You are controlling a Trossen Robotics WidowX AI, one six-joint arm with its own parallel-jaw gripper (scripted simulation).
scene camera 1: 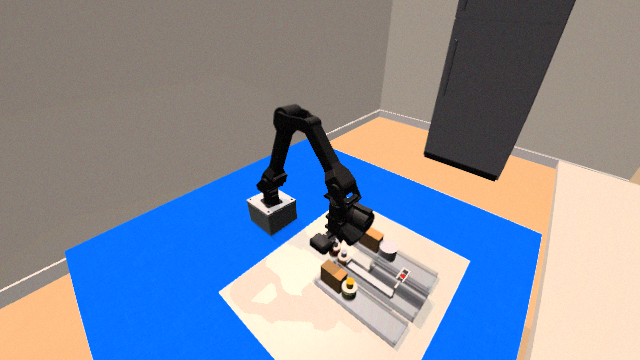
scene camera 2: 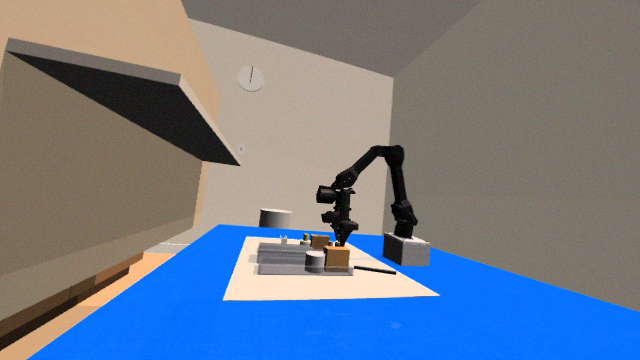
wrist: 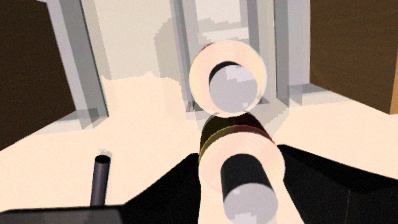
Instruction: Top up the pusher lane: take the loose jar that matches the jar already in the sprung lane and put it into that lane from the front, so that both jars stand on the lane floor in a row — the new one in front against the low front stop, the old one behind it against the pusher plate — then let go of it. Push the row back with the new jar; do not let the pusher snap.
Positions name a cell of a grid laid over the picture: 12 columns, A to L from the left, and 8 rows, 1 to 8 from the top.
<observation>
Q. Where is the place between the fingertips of my gripper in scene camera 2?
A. At G6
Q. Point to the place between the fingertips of my gripper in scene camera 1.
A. At G6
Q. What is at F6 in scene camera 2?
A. A pusher lane.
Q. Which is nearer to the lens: the jar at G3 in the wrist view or the black rod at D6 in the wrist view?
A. The jar.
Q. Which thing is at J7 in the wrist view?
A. My gripper.
</observation>
